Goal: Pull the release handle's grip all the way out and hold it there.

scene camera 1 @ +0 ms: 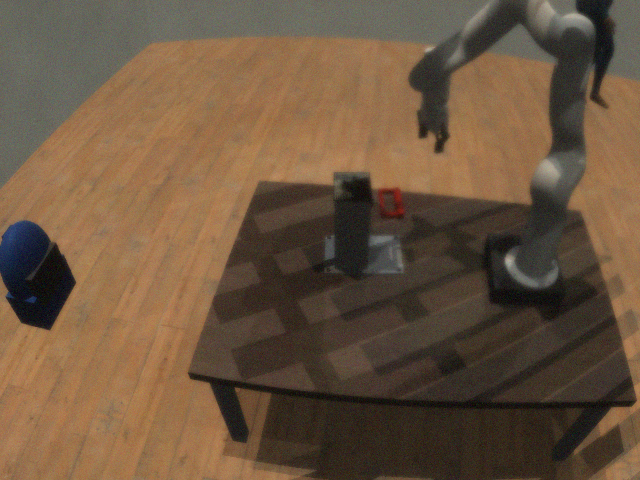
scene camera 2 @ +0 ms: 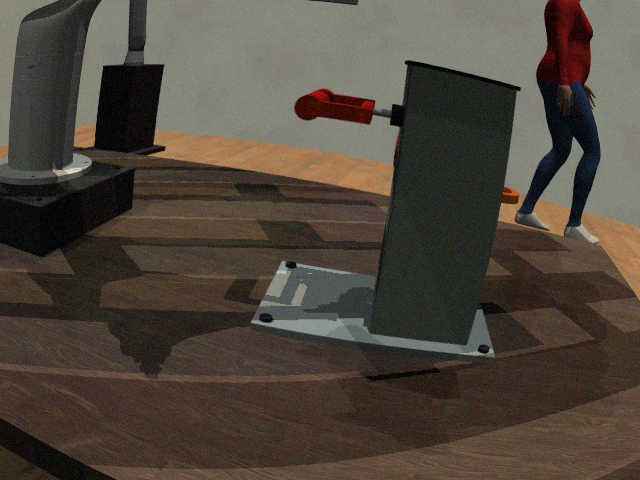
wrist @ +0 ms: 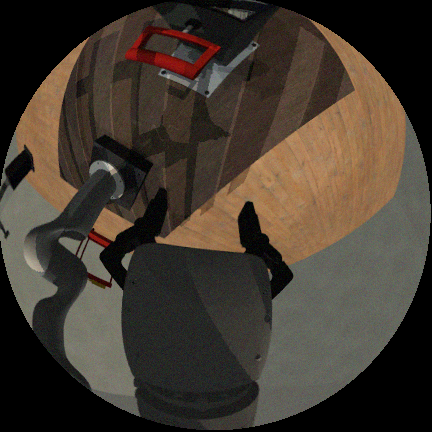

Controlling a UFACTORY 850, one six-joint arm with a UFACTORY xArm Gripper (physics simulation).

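Note:
Metal base plate (scene camera 2: 309, 303) (scene camera 1: 384, 257) (wrist: 210, 76). My gripper (scene camera 1: 430, 145) (wrist: 204, 203).

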